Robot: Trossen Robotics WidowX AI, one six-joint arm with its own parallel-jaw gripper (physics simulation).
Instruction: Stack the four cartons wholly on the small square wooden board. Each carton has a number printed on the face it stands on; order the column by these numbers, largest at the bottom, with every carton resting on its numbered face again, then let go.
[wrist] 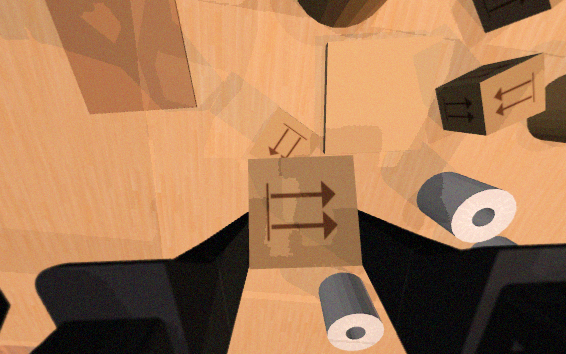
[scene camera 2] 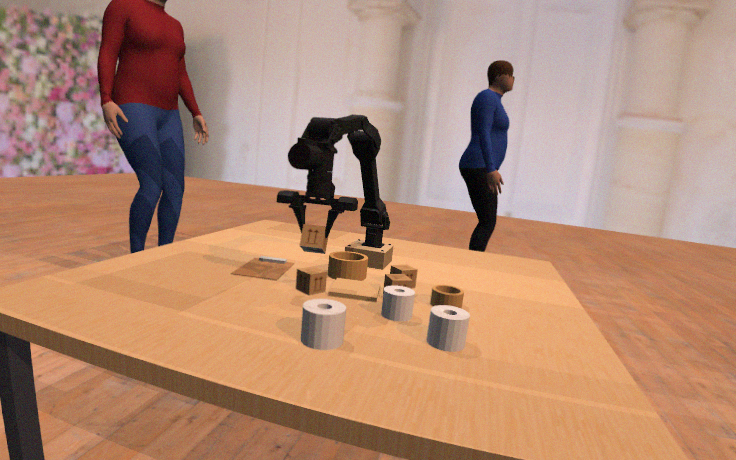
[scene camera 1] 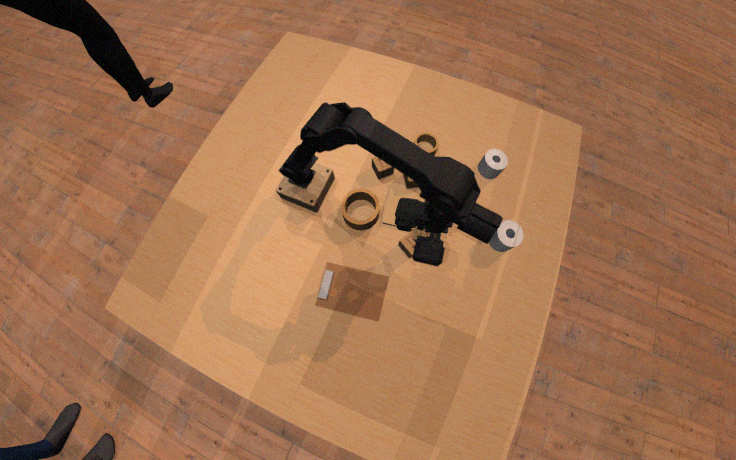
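Pixels of known places: gripper, fingertip midpoint: (wrist: 300,216) (scene camera 2: 314,236) (scene camera 1: 428,233); arm's base, link origin: (scene camera 2: 373,245) (scene camera 1: 301,176).
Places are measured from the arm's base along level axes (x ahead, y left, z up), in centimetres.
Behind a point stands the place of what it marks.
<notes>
My gripper (scene camera 2: 314,232) @(x 41.0, y -4.6, z 9.0 cm) (wrist: 300,216) @(x 41.0, y -4.6, z 9.0 cm) is shut on a brown carton (scene camera 2: 313,239) @(x 43.5, y -3.8, z 8.7 cm) (wrist: 305,200) @(x 39.2, y -4.7, z 10.4 cm), held slightly tilted in the air; its arrows point up in scene camera 2. The square wooden board (scene camera 1: 391,206) @(x 28.5, y 3.5, z -4.5 cm) (scene camera 2: 352,296) @(x 38.7, y 5.6, z -5.1 cm) (wrist: 375,90) @(x 31.9, y 3.9, z -4.5 cm) has no carton on it. One carton (scene camera 1: 407,245) @(x 37.5, y -7.2, z -0.3 cm) (scene camera 2: 311,280) @(x 41.8, y -4.3, z -1.9 cm) (wrist: 281,134) @(x 37.4, y -6.1, z -0.3 cm) stands turned beside the board, partly hidden in scene camera 1 and the wrist view. Another carton (scene camera 1: 411,181) @(x 31.4, y 12.0, z -0.6 cm) (scene camera 2: 397,280) @(x 34.3, y 15.5, z -0.4 cm) (wrist: 512,97) @(x 31.5, y 15.1, z -0.3 cm) stands at its other side, with a fourth carton (scene camera 1: 382,167) @(x 21.5, y 12.7, z -0.3 cm) (scene camera 2: 410,274) @(x 22.5, y 16.9, z -1.6 cm) (wrist: 517,11) @(x 24.1, y 14.1, z -2.5 cm) farther back. No printed numbers show.
A large tape ring (scene camera 1: 360,223) @(x 22.9, y -6.7, z 0.2 cm) (scene camera 2: 347,269) @(x 26.0, y -0.2, z -2.2 cm) stands by the board; a smaller ring (scene camera 1: 426,152) (scene camera 2: 447,300) @(x 34.8, y 28.3, z -3.1 cm) is beyond the cartons. White rolls (scene camera 2: 323,330) @(x 67.5, y 9.1, z -1.9 cm) (scene camera 2: 398,306) @(x 47.3, y 18.6, z -2.2 cm) (scene camera 2: 448,331) @(x 57.4, y 30.3, z -1.6 cm) stand on the table. A brown clipboard (scene camera 1: 355,298) @(x 29.8, y -26.2, z -5.5 cm) (scene camera 2: 260,270) @(x 31.2, y -24.3, z -5.5 cm) (wrist: 120,65) @(x 32.7, y -24.8, z -5.5 cm) lies flat.
</notes>
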